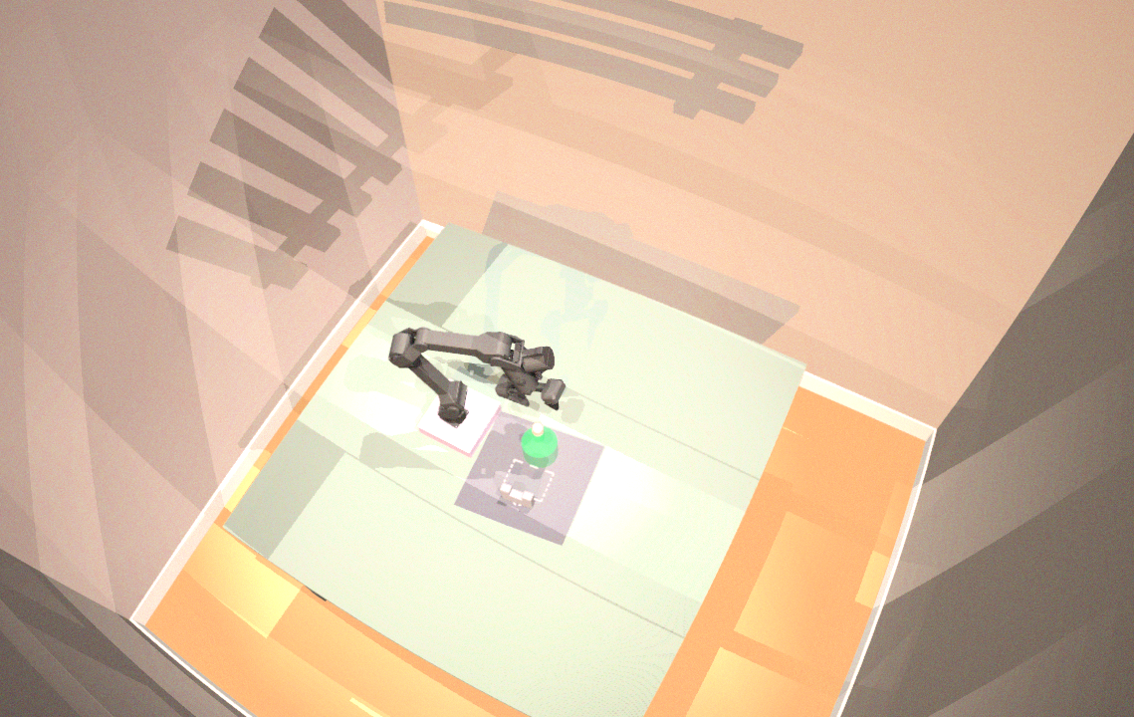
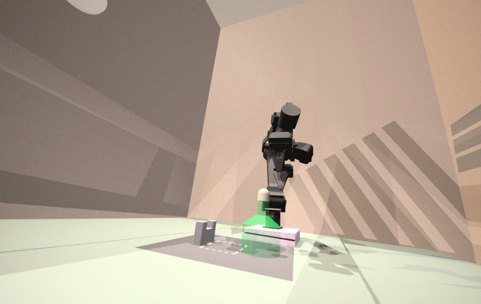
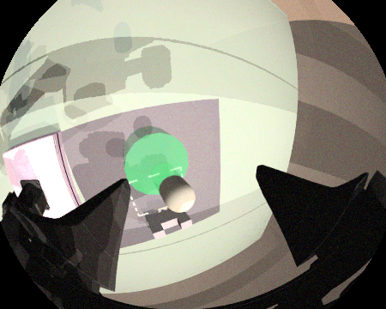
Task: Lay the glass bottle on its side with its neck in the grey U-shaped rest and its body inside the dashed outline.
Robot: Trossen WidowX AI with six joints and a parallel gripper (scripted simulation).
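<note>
Now: gripper tip 10 mm short of the green glass bottle, 40 mm to the left of it and 90 mm above it. From my gripper tip the other things lie so: dark grey mat (20 mm ahead, 120 mm to the right, 180 mm below).
</note>
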